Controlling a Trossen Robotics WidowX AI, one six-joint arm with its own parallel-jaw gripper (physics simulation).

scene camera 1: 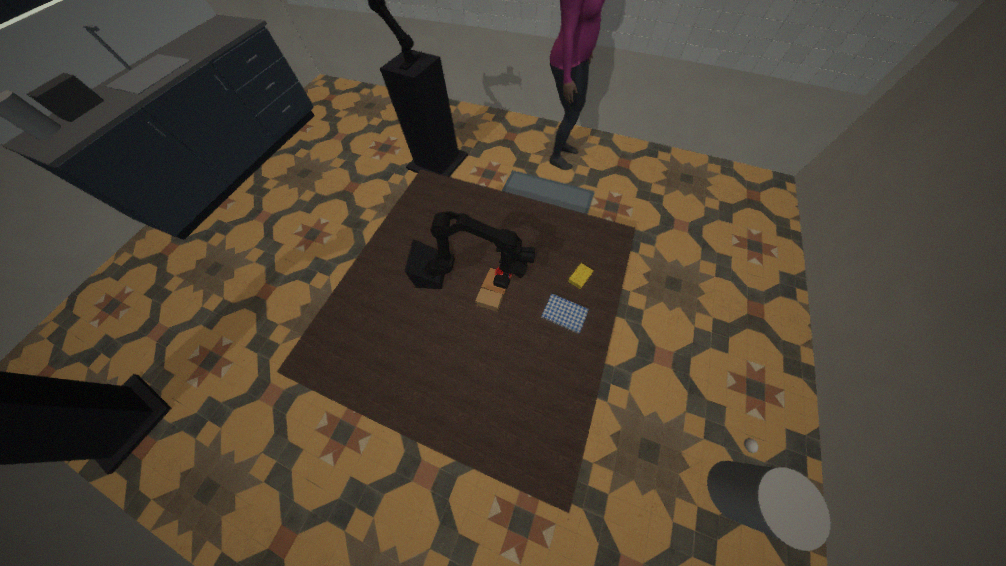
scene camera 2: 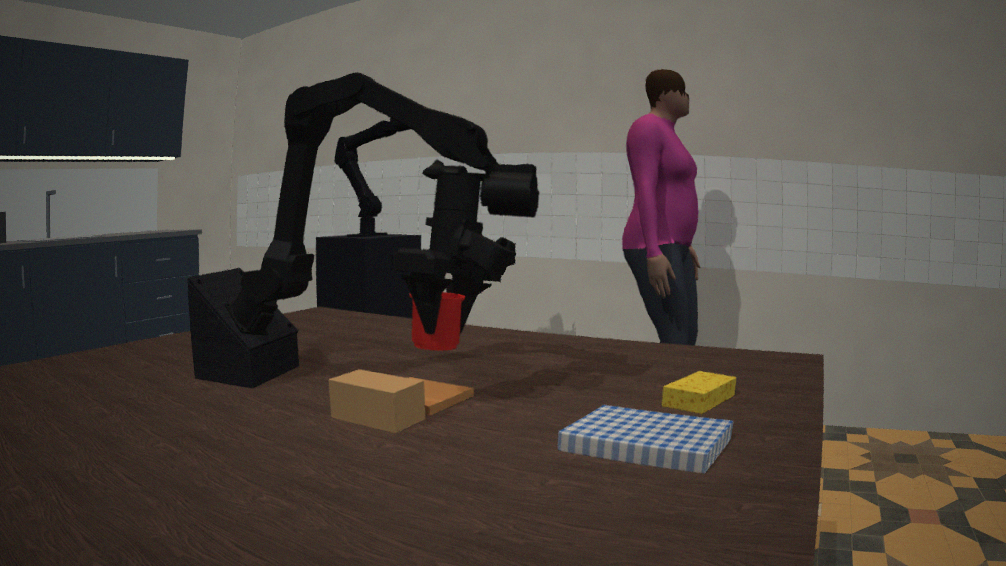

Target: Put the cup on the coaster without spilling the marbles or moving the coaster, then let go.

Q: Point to a red cup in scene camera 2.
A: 447,332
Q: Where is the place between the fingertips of the gripper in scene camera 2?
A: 443,333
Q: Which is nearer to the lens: the tan block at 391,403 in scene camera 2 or the blue-and-white checked cloth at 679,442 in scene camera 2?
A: The blue-and-white checked cloth.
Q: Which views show the blue-and-white checked cloth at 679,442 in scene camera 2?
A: Scene camera 1 and scene camera 2: all of them.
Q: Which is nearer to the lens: the orange-brown coaster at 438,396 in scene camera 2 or the tan block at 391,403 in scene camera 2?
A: The tan block.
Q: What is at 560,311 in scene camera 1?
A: A blue-and-white checked cloth.
